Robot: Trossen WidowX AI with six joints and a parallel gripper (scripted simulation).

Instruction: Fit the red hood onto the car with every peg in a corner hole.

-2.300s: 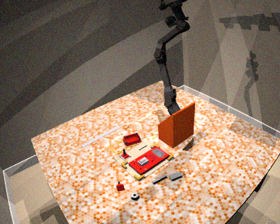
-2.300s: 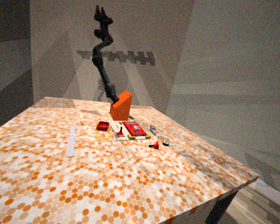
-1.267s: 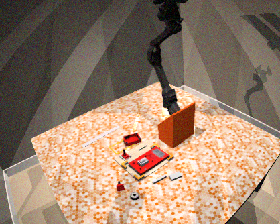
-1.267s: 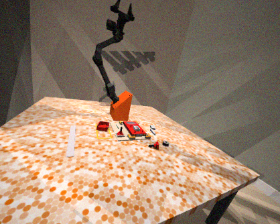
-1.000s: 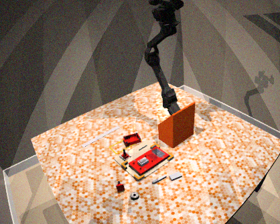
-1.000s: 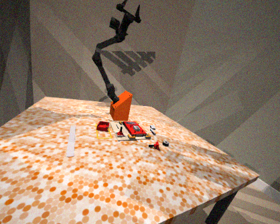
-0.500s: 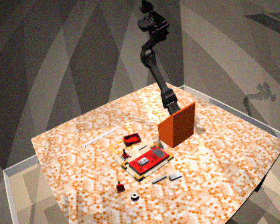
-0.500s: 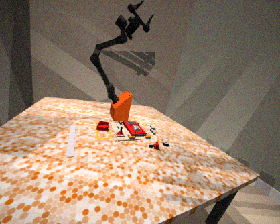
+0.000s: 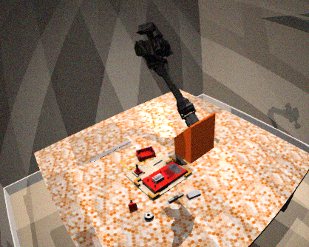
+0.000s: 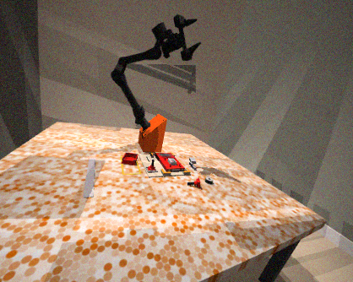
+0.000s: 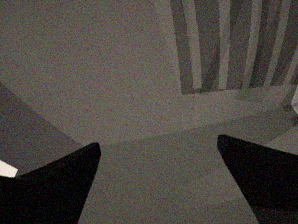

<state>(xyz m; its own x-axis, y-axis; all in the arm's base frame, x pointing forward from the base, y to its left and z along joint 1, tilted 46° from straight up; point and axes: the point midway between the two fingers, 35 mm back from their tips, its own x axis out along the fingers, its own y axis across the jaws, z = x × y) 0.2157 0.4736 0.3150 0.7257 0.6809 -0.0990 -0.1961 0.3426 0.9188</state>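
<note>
Right now my gripper tip is 50 mm past the red hood, 220 mm to the left of it and 660 mm above it. Round my gripper tip: grey engine block (10 mm behind, 10 mm to the left, 650 mm below); then dark wheel (140 mm ahead, 170 mm to the left, 660 mm below); then white strip (100 mm ahead, 380 mm to the right, 670 mm below).
</note>
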